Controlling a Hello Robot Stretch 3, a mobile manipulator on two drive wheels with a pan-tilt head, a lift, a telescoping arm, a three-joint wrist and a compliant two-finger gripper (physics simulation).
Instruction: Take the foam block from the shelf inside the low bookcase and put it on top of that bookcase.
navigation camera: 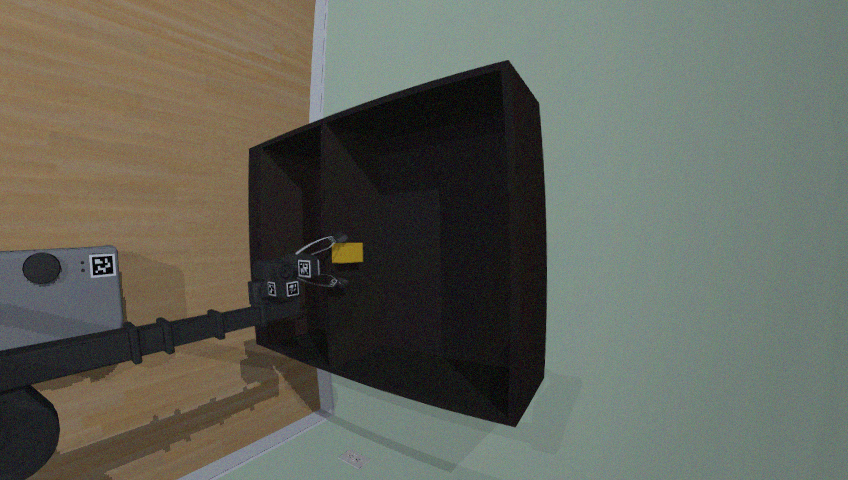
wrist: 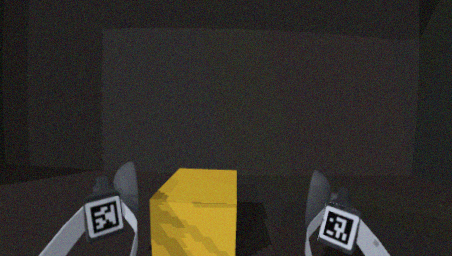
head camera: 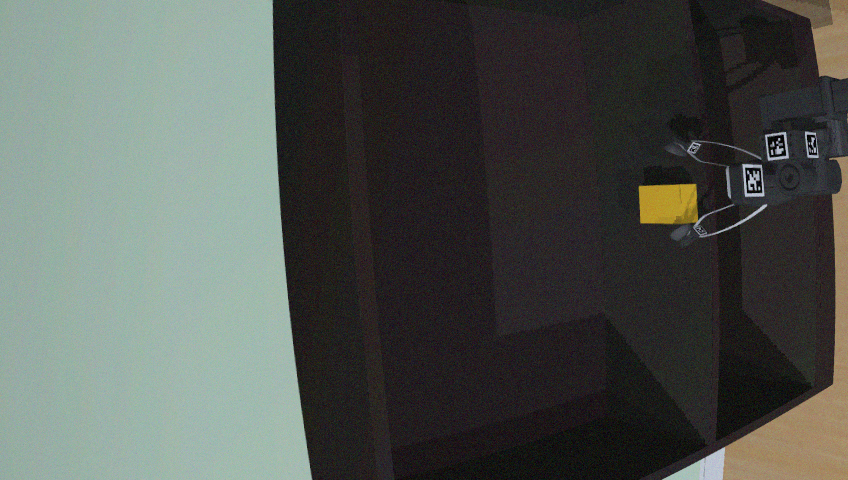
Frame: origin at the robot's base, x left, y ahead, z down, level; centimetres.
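Seen in the pictures: gripper, fingertip midpoint: [navigation camera: 347,259] [wrist: 222,187] [head camera: 669,191]; robot's base at its link origin: [navigation camera: 43,266].
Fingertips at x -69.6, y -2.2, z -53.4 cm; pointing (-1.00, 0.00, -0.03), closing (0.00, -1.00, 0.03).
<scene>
Offsets run from my fingertips to a thing's top centre. "spot": to the spot under its first point. Level surfaces: height alone.
The yellow foam block {dx -3.0, dy +1.8, dz +0.5 cm} [head camera: 663,204] [navigation camera: 348,252] [wrist: 200,215] stands on the middle shelf {dz +5.0 cm} [head camera: 648,297] [navigation camera: 348,202] inside the dark low bookcase {spot: dx -8.8, dy +2.5, dz -52.6 cm} [head camera: 315,237] [navigation camera: 527,249]. My gripper [head camera: 679,191] [navigation camera: 341,261] [wrist: 222,187] is open, inside the upper compartment at the block. In the wrist view the block stands between the fingers, nearer the left finger, with a wider gap to the right one. Its sides run about in line with the fingers. No finger plainly presses on it. The block's lower part is cut off in the wrist view.
The bookcase's side walls and back enclose the compartment, and its top panel lies above the gripper. A green wall [head camera: 136,237] [navigation camera: 684,237] stands behind the bookcase. My arm [navigation camera: 190,330] reaches in from the front over the wooden floor {dz +53.5 cm} [navigation camera: 178,118], beside my base [navigation camera: 53,309].
</scene>
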